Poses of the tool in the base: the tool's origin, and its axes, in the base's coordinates. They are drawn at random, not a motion.
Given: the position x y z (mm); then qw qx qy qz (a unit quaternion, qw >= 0).
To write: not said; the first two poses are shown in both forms.
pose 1, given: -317.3 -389.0 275.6 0.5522 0.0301 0.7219 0.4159
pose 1, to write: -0.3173 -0.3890 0.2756 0.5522 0.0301 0.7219 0.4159
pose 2, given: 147.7 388.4 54.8 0.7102 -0.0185 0.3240 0.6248
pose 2, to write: 0.1477 0.3884 0.0548 0.7102 -0.0185 0.3240 0.6248
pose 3, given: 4.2 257.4 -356.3 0.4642 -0.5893 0.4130 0.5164
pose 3, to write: 0.0042 0.2574 -0.3563 0.4642 -0.5893 0.4130 0.5164
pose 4, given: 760.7 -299.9 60.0 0.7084 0.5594 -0.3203 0.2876
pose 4, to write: 0.7607 -0.2999 0.0600 0.7084 0.5594 -0.3203 0.2876
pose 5, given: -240.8 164.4 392.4 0.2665 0.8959 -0.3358 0.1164
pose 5, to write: -0.2408 0.1644 0.3924 0.2665 0.8959 -0.3358 0.1164
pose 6, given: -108.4 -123.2 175.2 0.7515 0.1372 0.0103 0.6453
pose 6, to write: -0.1084 -0.1232 0.1752 0.7515 0.1372 0.0103 0.6453
